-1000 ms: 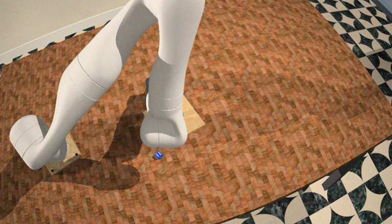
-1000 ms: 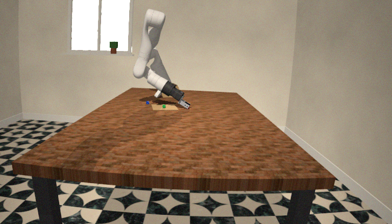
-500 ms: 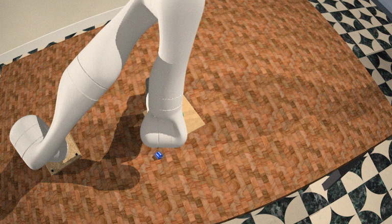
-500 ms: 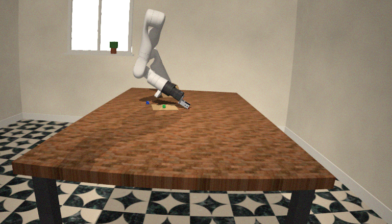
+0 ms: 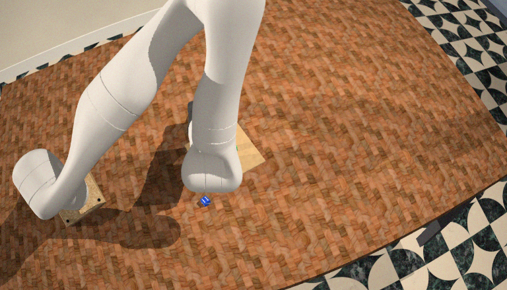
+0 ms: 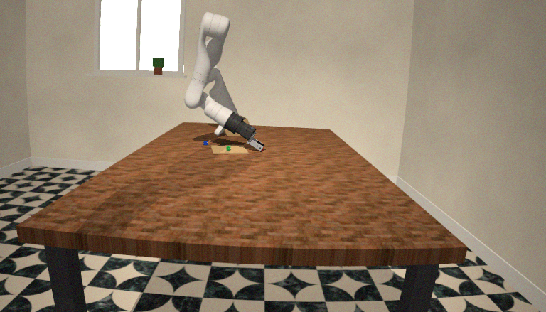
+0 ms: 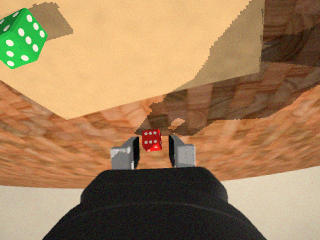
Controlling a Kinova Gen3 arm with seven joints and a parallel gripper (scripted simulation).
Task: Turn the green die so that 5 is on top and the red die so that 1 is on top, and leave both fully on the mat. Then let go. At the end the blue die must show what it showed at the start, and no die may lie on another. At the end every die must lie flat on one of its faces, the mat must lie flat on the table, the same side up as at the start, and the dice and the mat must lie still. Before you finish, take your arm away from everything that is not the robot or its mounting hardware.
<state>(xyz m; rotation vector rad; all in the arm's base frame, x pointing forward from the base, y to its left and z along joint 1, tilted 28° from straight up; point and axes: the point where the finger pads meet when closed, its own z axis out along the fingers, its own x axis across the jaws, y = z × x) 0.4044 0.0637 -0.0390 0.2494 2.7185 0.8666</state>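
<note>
Now: hand 1 cm to the right of the red die and 1 cm above it. Also, from my hand: tan mat (1 cm behind, 12 cm to the right, 2 cm below); then green die (1 cm ahead, 13 cm to the right, 1 cm below); then blue die (11 cm behind, 22 cm to the right, 1 cm below).
</note>
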